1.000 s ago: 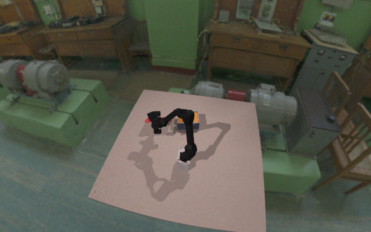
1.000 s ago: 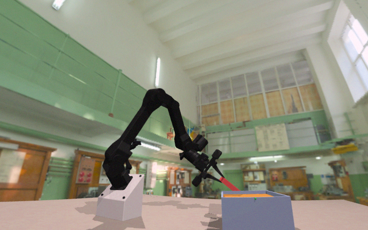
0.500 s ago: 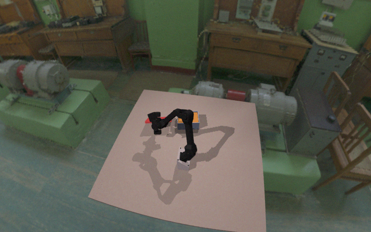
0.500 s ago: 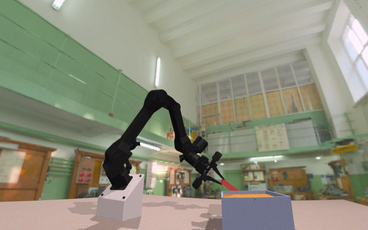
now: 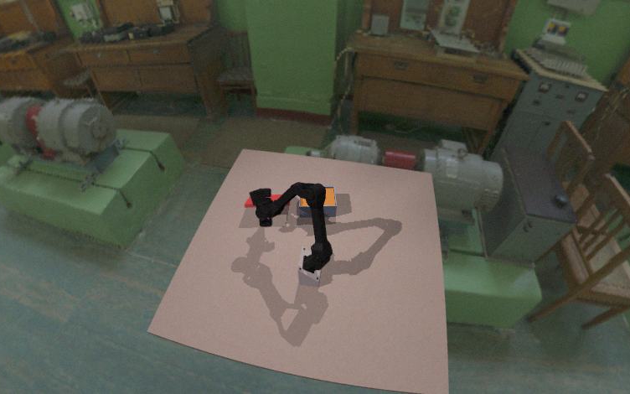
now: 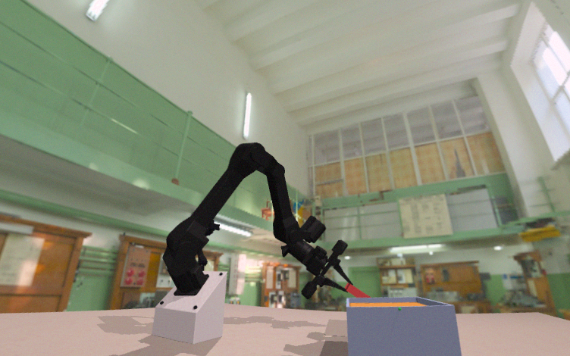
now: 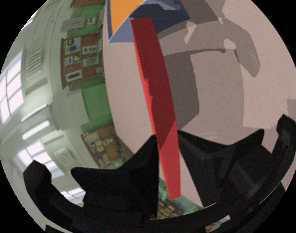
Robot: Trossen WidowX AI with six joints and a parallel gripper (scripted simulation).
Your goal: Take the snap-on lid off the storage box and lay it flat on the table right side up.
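The lid lies 7 cm ahead of my gripper tip, 4 cm below it and 1 cm to the left of it. From my gripper tip the other things lie so: grey-blue storage box (25 cm to the right, 9 cm ahead, 6 cm below).
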